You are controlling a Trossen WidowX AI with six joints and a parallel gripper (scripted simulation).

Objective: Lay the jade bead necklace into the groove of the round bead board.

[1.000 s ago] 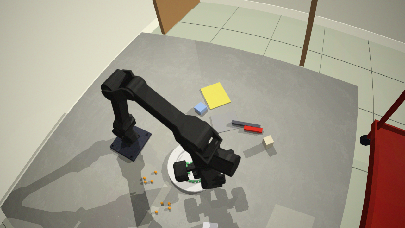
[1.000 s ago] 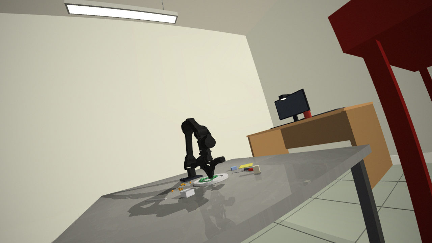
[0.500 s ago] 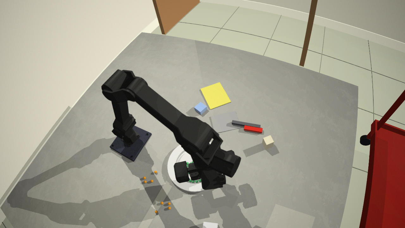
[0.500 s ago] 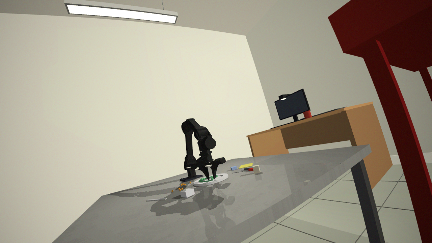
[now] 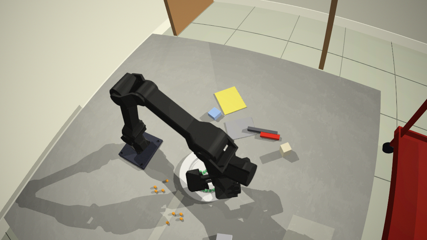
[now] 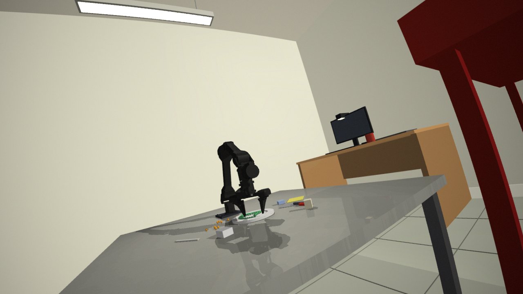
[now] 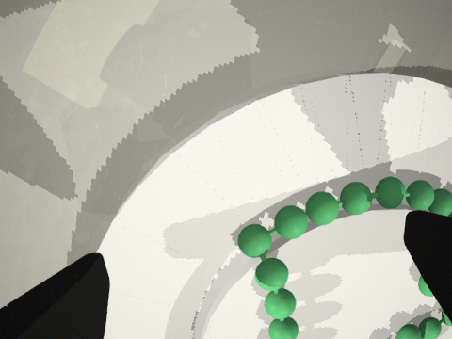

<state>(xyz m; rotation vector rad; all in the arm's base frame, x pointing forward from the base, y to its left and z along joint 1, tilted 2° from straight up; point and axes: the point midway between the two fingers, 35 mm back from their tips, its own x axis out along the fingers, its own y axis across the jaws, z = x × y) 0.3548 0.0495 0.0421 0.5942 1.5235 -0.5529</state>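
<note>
My gripper tip is 6 cm past the inner disc, 1 cm to the right of it and 1 cm above it. Also, from my gripper tip: grey sheet 22 cm to the left, 8 cm behind, 2 cm below; then cream cube 22 cm to the left, 10 cm ahead; then bead board 6 cm behind, 2 cm below, 1 cm to the left.
</note>
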